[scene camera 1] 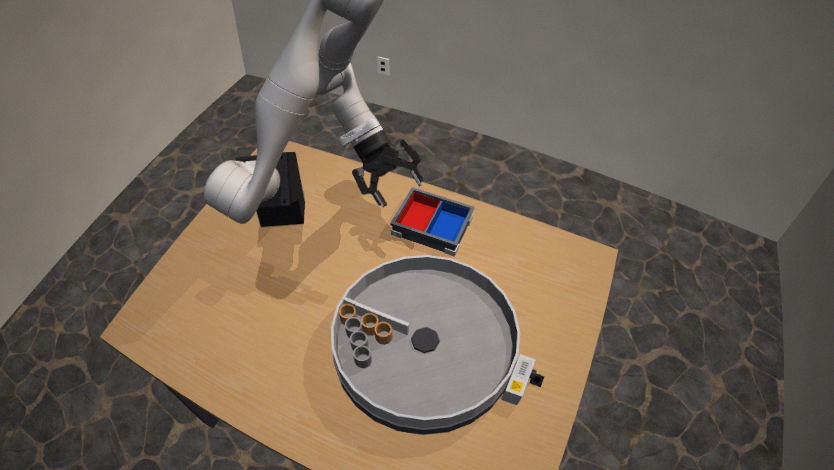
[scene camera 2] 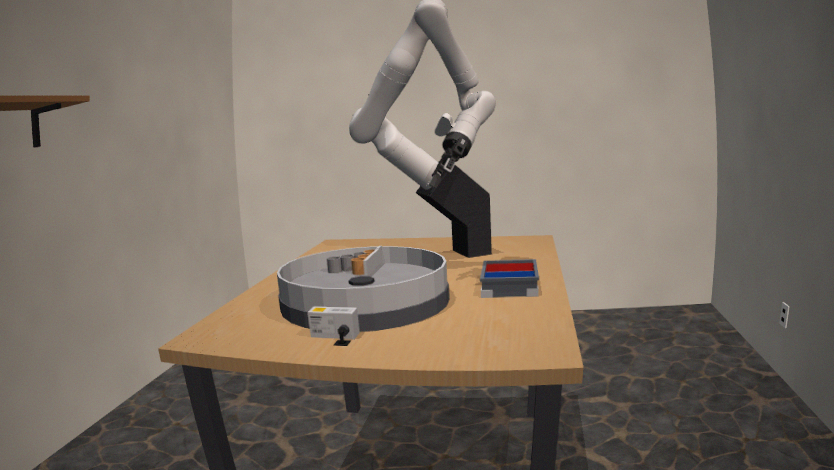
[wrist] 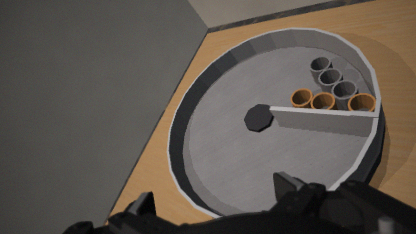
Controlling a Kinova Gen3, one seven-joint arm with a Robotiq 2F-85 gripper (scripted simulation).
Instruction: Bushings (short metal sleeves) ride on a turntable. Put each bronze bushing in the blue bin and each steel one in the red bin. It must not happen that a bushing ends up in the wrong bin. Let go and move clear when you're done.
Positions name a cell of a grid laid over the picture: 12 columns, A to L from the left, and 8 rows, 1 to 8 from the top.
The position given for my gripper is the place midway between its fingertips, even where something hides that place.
My gripper shows in scene camera 1 (F4), in scene camera 2 (G4) and in the wrist view (G7).
